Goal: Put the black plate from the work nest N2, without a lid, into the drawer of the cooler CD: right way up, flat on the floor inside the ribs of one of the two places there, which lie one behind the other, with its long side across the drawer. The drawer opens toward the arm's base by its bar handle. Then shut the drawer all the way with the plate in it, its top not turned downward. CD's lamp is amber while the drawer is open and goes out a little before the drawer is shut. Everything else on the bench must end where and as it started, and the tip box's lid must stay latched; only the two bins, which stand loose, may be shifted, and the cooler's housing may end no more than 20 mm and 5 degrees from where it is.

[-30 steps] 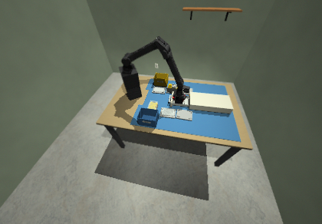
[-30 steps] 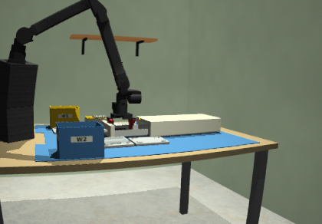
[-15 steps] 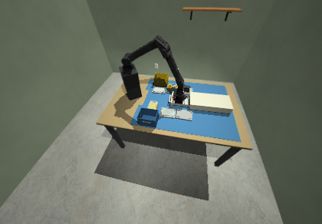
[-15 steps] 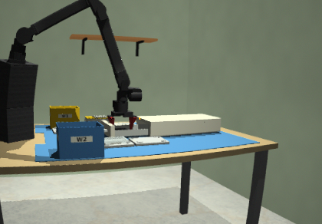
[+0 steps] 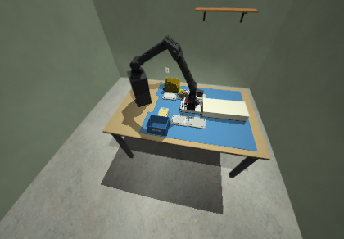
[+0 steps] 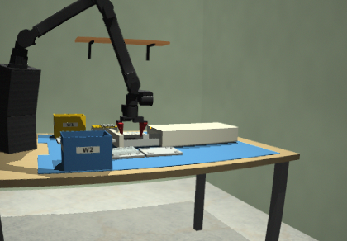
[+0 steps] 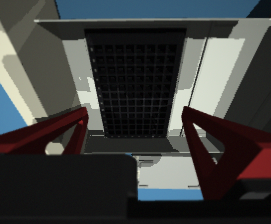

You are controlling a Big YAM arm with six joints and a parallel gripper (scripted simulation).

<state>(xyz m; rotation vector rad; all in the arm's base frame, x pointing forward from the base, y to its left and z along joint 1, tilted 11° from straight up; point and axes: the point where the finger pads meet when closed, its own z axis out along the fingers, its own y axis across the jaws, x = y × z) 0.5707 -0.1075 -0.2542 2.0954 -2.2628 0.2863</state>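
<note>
Right now my hand is 3 cm above the black plate. Also, from my hand: work nest N2: 6 cm ahead, 19 cm to the right, 5 cm below; then cream cooler CD: 18 cm ahead, 1 cm to the right, 2 cm below; then drawer: 4 cm ahead, 3 cm below.
</note>
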